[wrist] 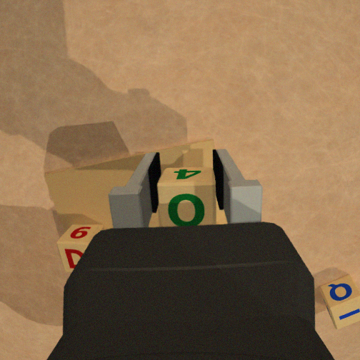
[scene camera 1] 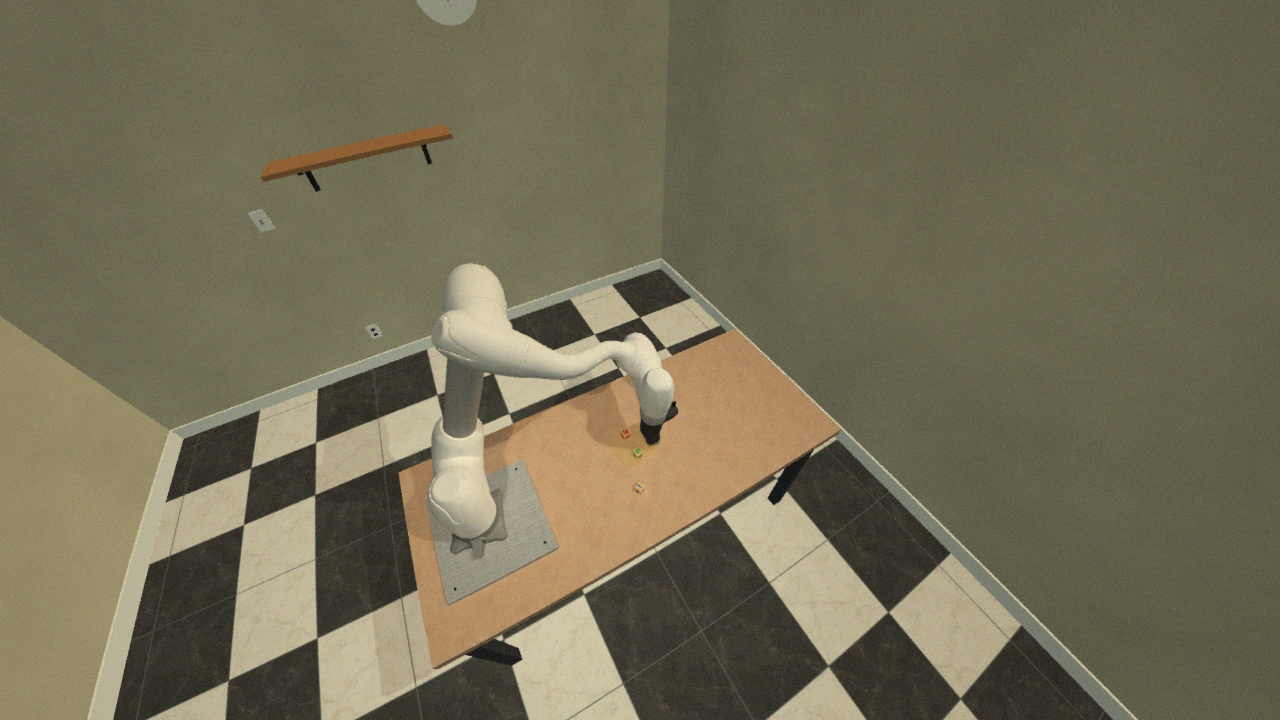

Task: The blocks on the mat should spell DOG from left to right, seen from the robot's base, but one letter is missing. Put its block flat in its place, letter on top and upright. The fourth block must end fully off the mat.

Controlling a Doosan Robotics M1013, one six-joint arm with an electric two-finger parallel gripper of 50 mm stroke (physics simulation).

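Observation:
My gripper (scene camera 1: 651, 442) (wrist: 186, 168) is shut on a wooden block with a green O (wrist: 186, 207). The O faces the wrist camera and reads upright there; a green 4 is on its far side. The block is held above the yellowish mat (scene camera 1: 631, 462) (wrist: 75, 195). The block with a red D (scene camera 1: 625, 434) (wrist: 72, 250) is on the mat, left of the gripper in the wrist view and partly hidden by it. A block with green marks (scene camera 1: 638, 453) is on the mat; the wrist view does not show it. A block with a blue Q and a bar (scene camera 1: 640, 488) (wrist: 341, 300) lies off the mat.
The brown table (scene camera 1: 751, 385) carries the blocks, the mat and the arm's grey base plate (scene camera 1: 528, 510). The arm reaches over the table from the left in the scene view. Shadows fall across the mat and the table in the wrist view.

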